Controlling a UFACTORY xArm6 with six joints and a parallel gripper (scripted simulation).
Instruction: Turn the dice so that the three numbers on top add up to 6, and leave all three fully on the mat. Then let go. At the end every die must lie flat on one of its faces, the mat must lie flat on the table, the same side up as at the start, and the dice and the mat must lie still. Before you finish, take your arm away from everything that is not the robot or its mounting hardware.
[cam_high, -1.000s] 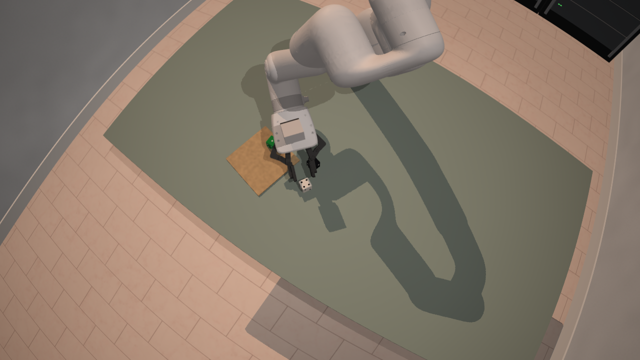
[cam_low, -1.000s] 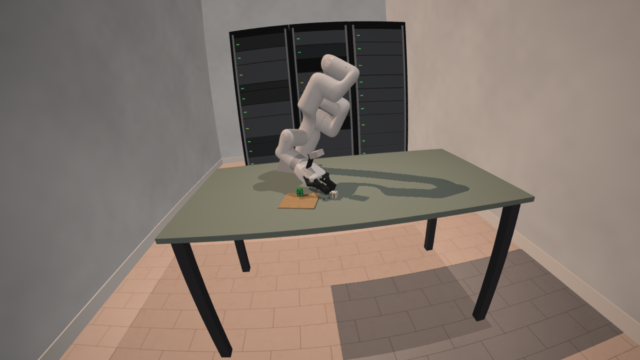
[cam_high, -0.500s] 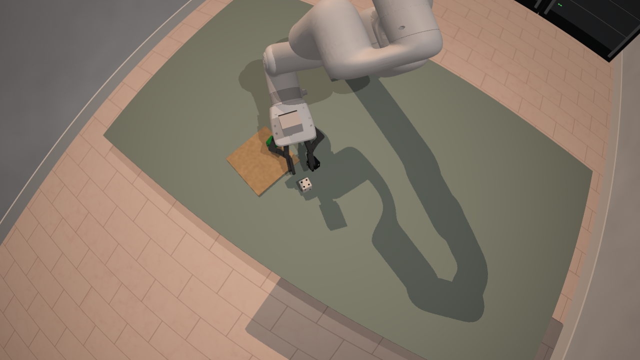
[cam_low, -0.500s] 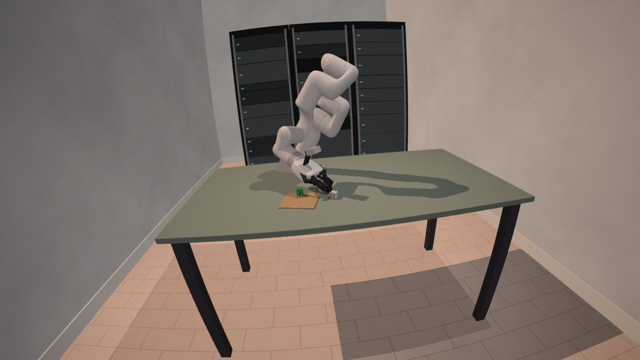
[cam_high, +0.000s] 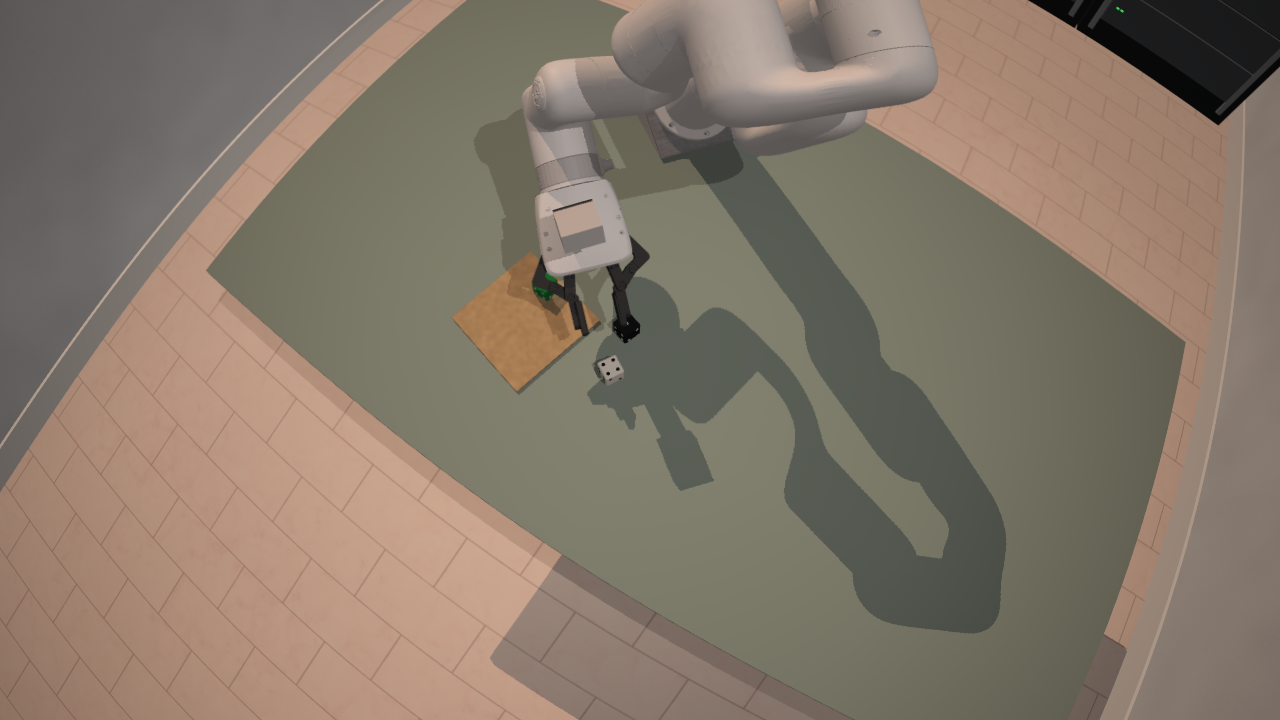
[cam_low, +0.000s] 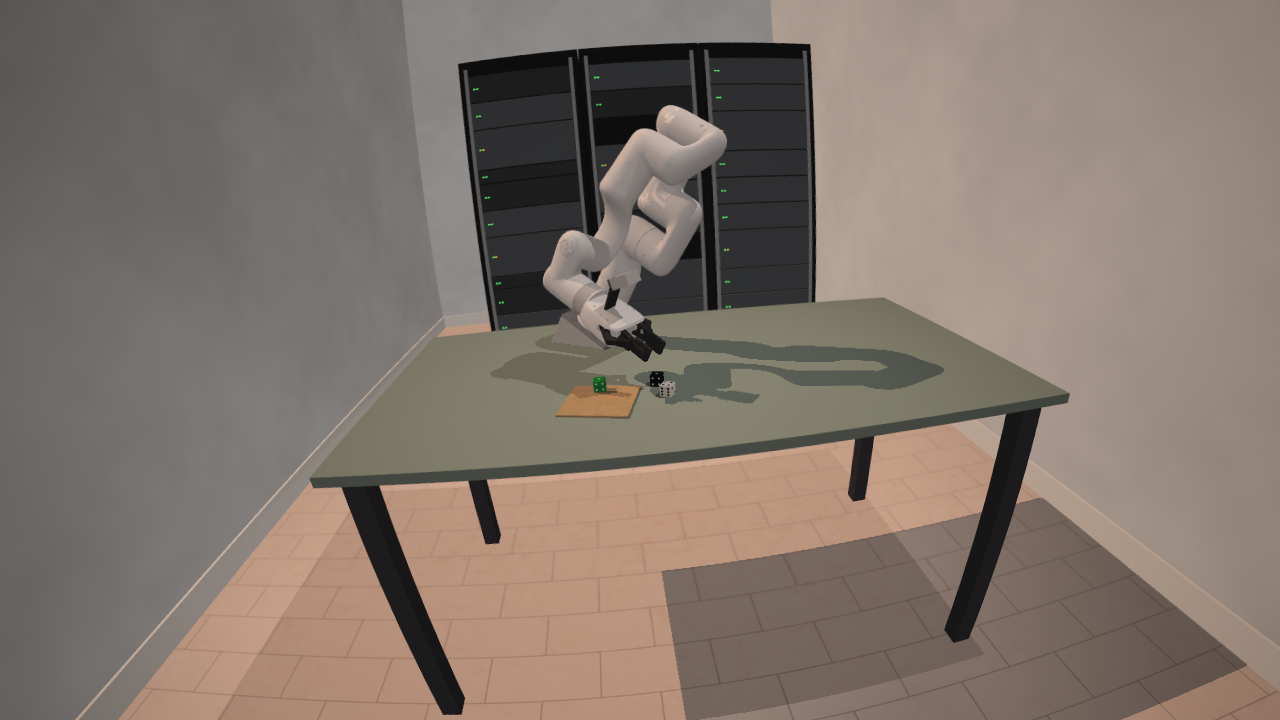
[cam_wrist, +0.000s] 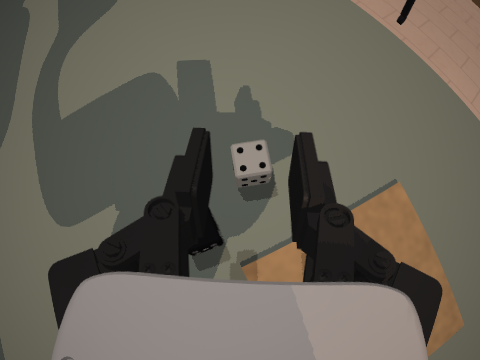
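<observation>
The white die lies 20 mm ahead of my hand, 30 mm to the left of it and 80 mm below it. The rest, counted from my hand: black die (30 mm behind, 10 mm to the left, 80 mm below); brown mat (40 mm ahead, 100 mm to the right, 90 mm below); green die (10 mm behind, 110 mm to the right, 80 mm below).
</observation>
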